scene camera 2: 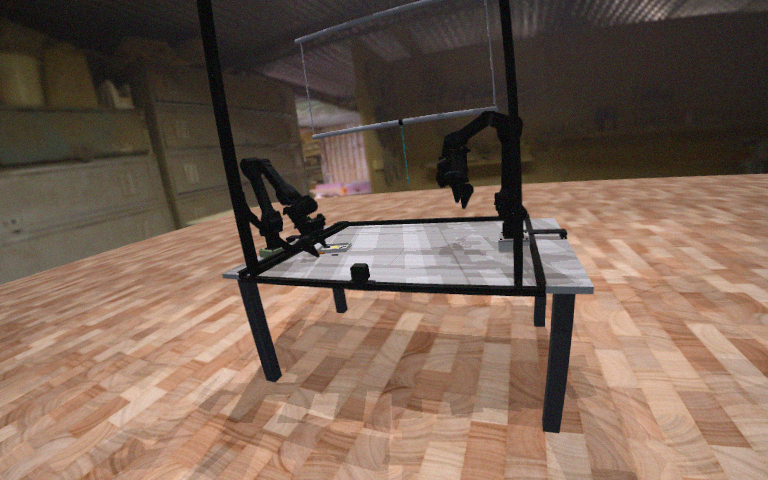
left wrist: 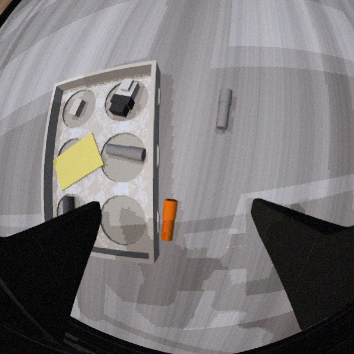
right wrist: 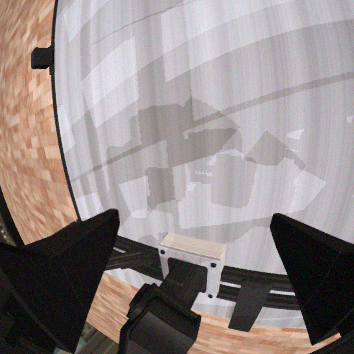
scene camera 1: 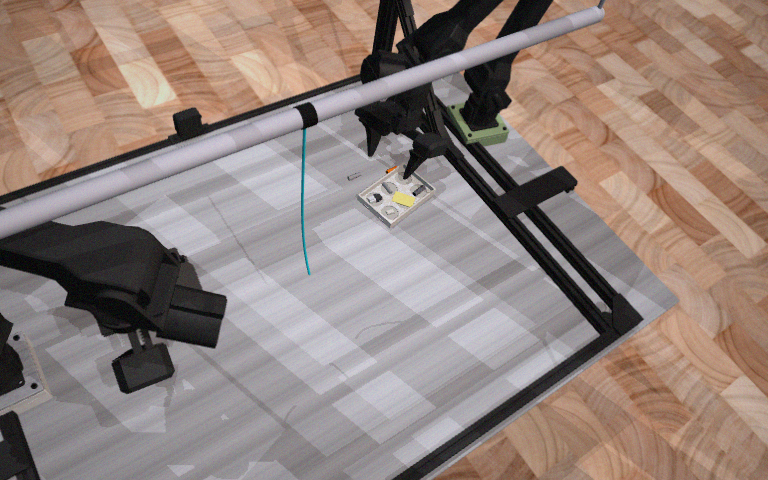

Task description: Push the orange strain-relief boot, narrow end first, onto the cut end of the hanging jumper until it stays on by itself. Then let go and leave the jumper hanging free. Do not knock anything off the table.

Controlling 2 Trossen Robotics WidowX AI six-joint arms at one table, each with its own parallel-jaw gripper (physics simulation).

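Seen in the pictures: left gripper, between the fingertips: (scene camera 2: 322, 251) (left wrist: 177, 208) (scene camera 1: 387, 167); right gripper, between the fingertips: (scene camera 2: 460, 205) (right wrist: 198, 220); left arm's base, origin of its link: (scene camera 2: 274, 247) (scene camera 1: 478, 118); right arm's base, origin of its link: (scene camera 2: 513, 236) (right wrist: 187, 274).
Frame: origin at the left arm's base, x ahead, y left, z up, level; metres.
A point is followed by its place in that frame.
The orange boot (scene camera 1: 391, 169) {x 0.219, y 0.066, z -0.025 m} (left wrist: 169, 220) {x 0.218, y 0.062, z -0.026 m} lies on its side on the table, close beside the tray's long wall. In the left wrist view its wider part is toward the top. My left gripper (scene camera 1: 388, 166) {x 0.227, y 0.061, z -0.022 m} (scene camera 2: 322, 250) {x 0.227, y 0.061, z -0.022 m} (left wrist: 177, 208) {x 0.227, y 0.061, z -0.022 m} is open and empty, with its fingers apart on either side of the boot and above it; one fingertip is over the tray. The teal jumper (scene camera 1: 303, 198) {x 0.489, y 0.336, z 0.315 m} (scene camera 2: 404, 155) {x 0.491, y 0.335, z 0.303 m} hangs down with its bare cut end low and free. My right gripper (scene camera 2: 461, 203) {x 0.715, y 0.309, z 0.107 m} (right wrist: 198, 220) {x 0.715, y 0.309, z 0.107 m} is open and empty, high above the table on its own side.
The compartment tray (left wrist: 155, 100) {x 0.279, y 0.099, z -0.020 m} holds small grey, black and white parts and a yellow card (scene camera 1: 403, 199) {x 0.224, y 0.139, z -0.027 m} (left wrist: 78, 161) {x 0.224, y 0.136, z -0.027 m}. A loose grey sleeve (scene camera 1: 353, 176) {x 0.297, y 0.063, z -0.026 m} (left wrist: 224, 108) {x 0.292, y 0.059, z -0.026 m} lies on the table near it. The jumper hangs from a pale horizontal bar (scene camera 1: 226, 141) {x 0.567, y 0.356, z 0.446 m} (scene camera 2: 356, 127) {x 0.306, y 0.284, z 0.444 m}. Black rails edge the table.
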